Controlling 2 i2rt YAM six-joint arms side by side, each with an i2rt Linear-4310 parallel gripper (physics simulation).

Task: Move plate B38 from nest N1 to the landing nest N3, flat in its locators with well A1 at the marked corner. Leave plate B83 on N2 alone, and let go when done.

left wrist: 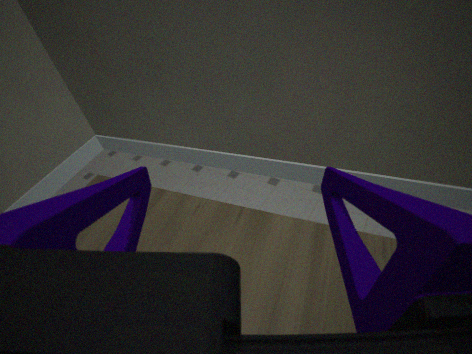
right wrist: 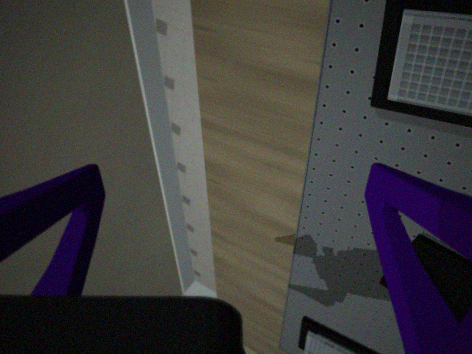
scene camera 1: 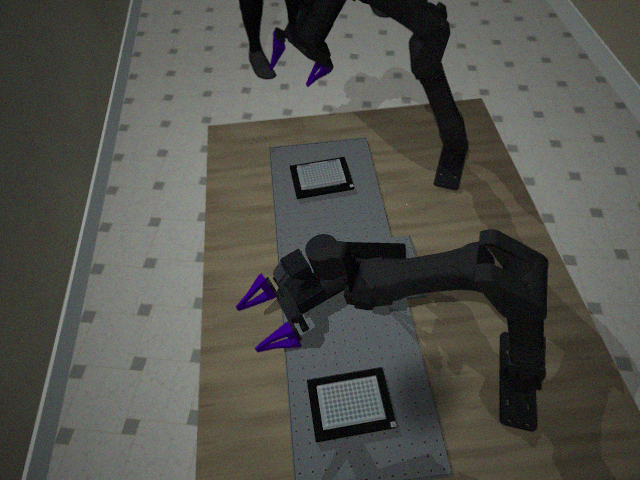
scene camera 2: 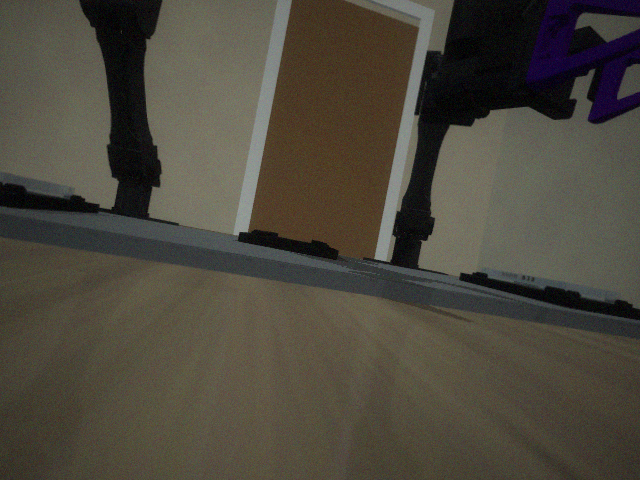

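A pale well plate (scene camera 1: 351, 403) (scene camera 2: 547, 284) lies flat in a black nest at the bottom of scene camera 1. A second plate (scene camera 1: 321, 174) (right wrist: 435, 60) lies flat in the upper nest. Their labels are too small to read surely. The middle nest (scene camera 1: 382, 250) (scene camera 2: 286, 244) holds no plate; my left arm partly covers it in scene camera 1. My left gripper (scene camera 1: 247, 329) (left wrist: 236, 176) is open and empty, raised near the board's left edge, between the two plates in the picture. My right gripper (scene camera 1: 289, 76) (right wrist: 235, 178) is open and empty, high beyond the upper plate.
The nests sit on a grey perforated board (scene camera 1: 330, 219) (scene camera 2: 196, 262) (right wrist: 350, 155) on a wooden table (scene camera 1: 237, 206) (scene camera 2: 258, 387). My left arm (scene camera 1: 423, 268) reaches across the board's middle. White corner markers show at the lower right of both filled nests in scene camera 1.
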